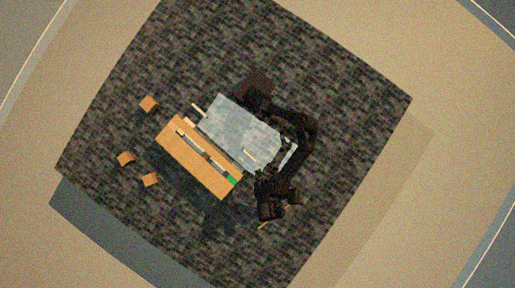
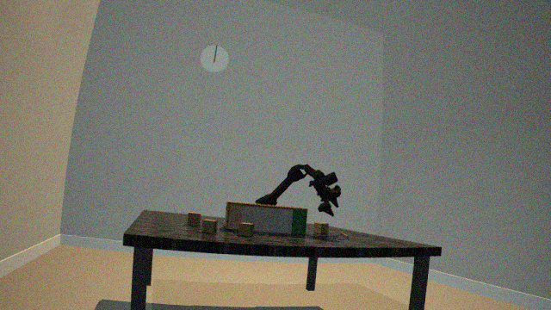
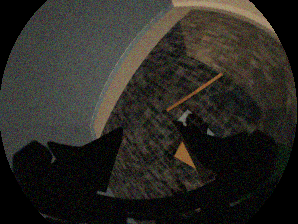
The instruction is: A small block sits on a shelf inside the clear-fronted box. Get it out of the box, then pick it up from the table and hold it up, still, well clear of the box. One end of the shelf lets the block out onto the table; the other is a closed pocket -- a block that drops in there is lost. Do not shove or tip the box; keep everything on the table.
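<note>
The box lies 3 cm ahead of my gripper tip, 41 cm to the right of it and 6 cm below it. Also, from my gripper tip: thin stick: 11 cm ahead, 1 cm to the left, 12 cm below.
</note>
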